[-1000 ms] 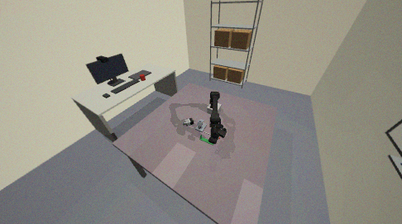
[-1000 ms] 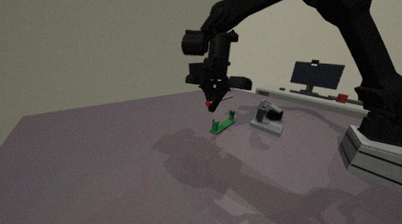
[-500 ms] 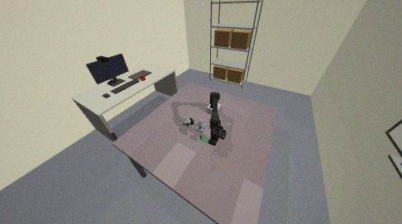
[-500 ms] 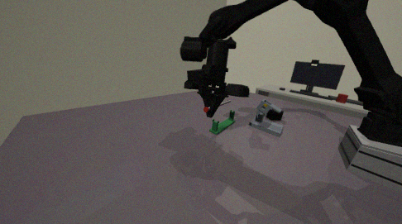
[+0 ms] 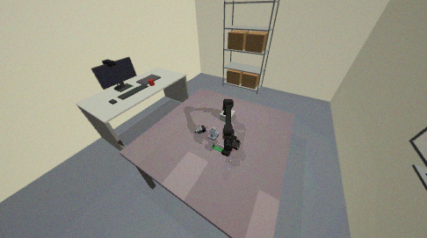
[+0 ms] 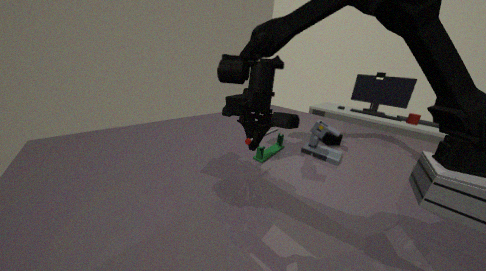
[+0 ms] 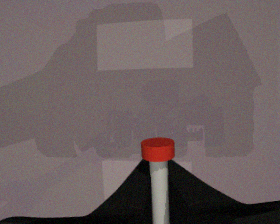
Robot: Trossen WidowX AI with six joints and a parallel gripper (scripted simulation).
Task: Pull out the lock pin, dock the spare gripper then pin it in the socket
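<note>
The green cradle lies 100 mm to the right of my gripper tip, 20 mm below it and 10 mm behind it. The rest, counted from my gripper tip: mount: 210 mm to the right, 140 mm behind; then spare gripper: 370 mm to the right, 140 mm behind, 20 mm below.
</note>
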